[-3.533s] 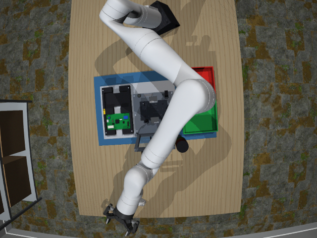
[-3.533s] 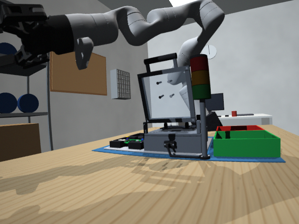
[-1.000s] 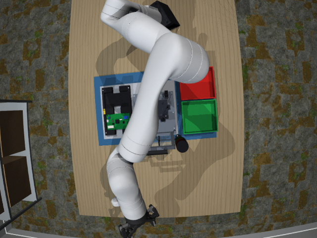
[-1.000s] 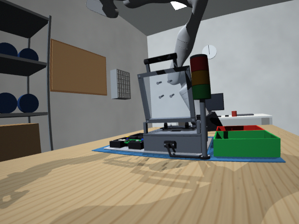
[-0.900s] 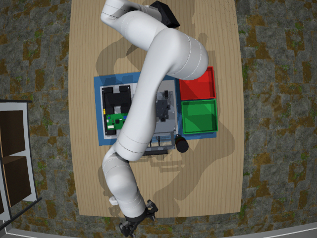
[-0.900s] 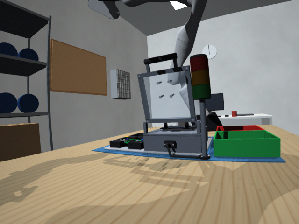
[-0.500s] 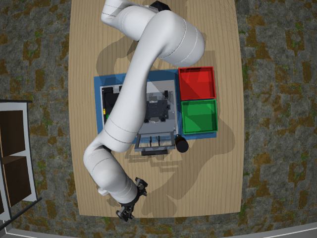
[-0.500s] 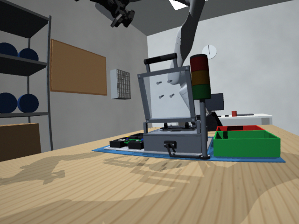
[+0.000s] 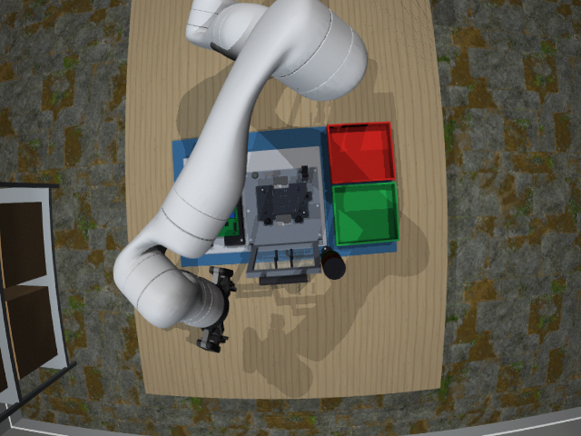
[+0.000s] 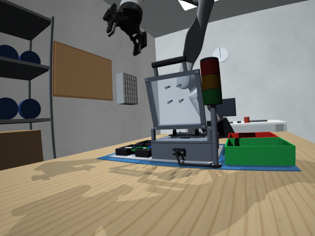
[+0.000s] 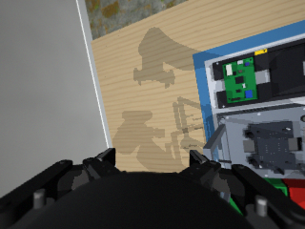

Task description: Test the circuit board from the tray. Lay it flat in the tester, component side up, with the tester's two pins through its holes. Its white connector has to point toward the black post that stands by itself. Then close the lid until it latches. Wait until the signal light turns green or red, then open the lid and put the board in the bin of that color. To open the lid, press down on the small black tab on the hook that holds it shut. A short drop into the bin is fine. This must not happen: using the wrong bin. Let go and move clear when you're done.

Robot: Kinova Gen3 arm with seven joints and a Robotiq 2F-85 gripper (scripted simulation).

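My hand is 15 cm past the green circuit board, 7 cm to the left of it and 31 cm above it. The rest, counted from my hand: black hook (26 cm behind, 16 cm to the left, 24 cm below); clear lid (7 cm behind, 10 cm to the left, 15 cm below); green bin (15 cm behind, 30 cm to the left, 32 cm below).
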